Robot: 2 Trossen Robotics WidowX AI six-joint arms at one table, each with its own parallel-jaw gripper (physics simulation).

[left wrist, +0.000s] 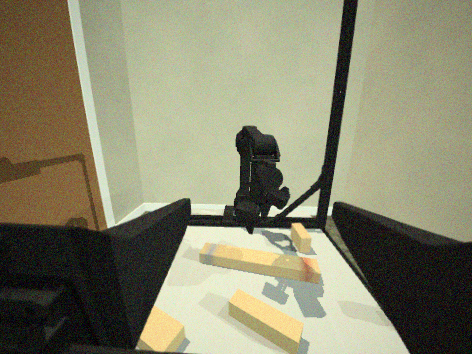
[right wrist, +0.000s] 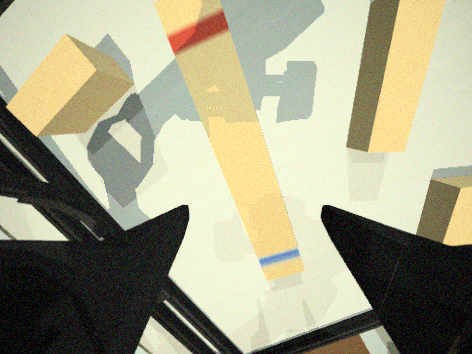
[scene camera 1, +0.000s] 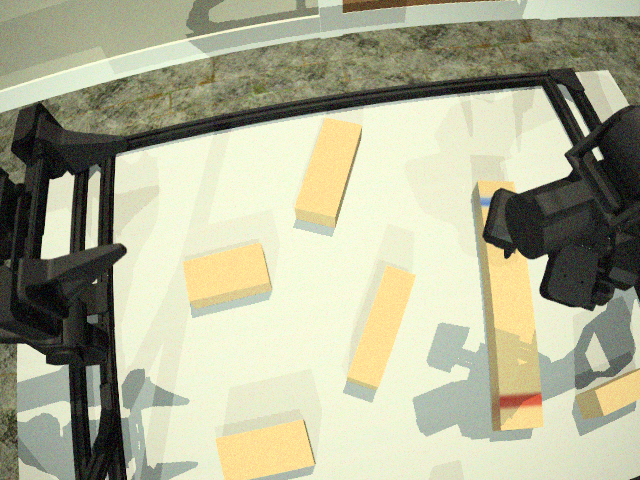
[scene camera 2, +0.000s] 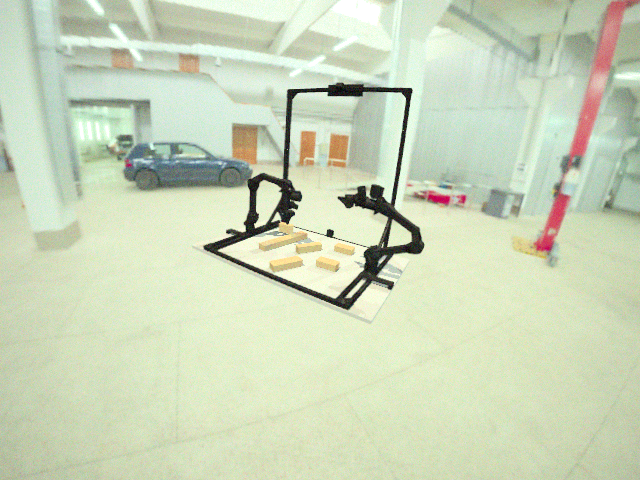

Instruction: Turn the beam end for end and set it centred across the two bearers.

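Where they show: left gripper, fingertip midpoint: (left wrist: 261, 206) (scene camera 1: 125, 191) (scene camera 2: 341, 196); right gripper, fingertip midpoint: (left wrist: 257, 227) (right wrist: 254, 211) (scene camera 1: 539, 266) (scene camera 2: 284, 222); left arm's base, link origin: (scene camera 1: 89, 345) (scene camera 2: 370, 271); right arm's base, link origin: (scene camera 2: 250, 232).
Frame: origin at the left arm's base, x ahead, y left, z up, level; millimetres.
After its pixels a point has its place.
Observation:
The long beam (scene camera 1: 511, 310) @(z 19, x 626, y -66 mm) (scene camera 2: 283, 241) @(z 11, x 611, y -2 mm) (left wrist: 255, 261) @(z 19, x 610, y -39 mm) (right wrist: 245, 165) @(z 19, x 634, y -48 mm) lies flat on the table. In scene camera 1 its blue band is at the top end and its red band at the bottom end. Two short, wide blocks, a left one (scene camera 1: 224, 273) @(z 19, x 233, y 71 mm) (scene camera 2: 327, 264) @(z 12, x 220, y 104 mm) and a lower one (scene camera 1: 263, 449) @(z 19, x 252, y -184 mm) (scene camera 2: 344, 249) @(z 11, x 238, y -157 mm), lie roughly parallel and apart; they look like the bearers. My right gripper (right wrist: 254, 211) @(z 127, x 635, y -43 mm) is open and empty above the beam's blue-banded half, partly hiding it in scene camera 1. My left gripper (scene camera 1: 124, 197) @(z 381, x 230, y -1 mm) is open and empty, raised at the left table edge.
A block (scene camera 1: 328, 173) @(z 19, x 411, y 205 mm) (scene camera 2: 285, 263) @(z 18, x 399, y 252 mm) (left wrist: 162, 332) @(z 19, x 389, y 169 mm) lies at the upper middle of scene camera 1. A narrow block (scene camera 1: 379, 325) @(z 25, x 433, y -47 mm) (scene camera 2: 309, 247) @(z 14, x 423, y -29 mm) (left wrist: 265, 320) @(z 25, x 419, y -47 mm) lies left of the beam. Another block (scene camera 1: 610, 395) @(z 44, x 728, y -226 mm) (left wrist: 300, 238) @(z 36, x 715, y -211 mm) (right wrist: 65, 85) @(z 44, x 743, y -220 mm) is right of the red end. A black frame (scene camera 1: 330, 100) @(z -5, x 446, y 372 mm) borders the table.

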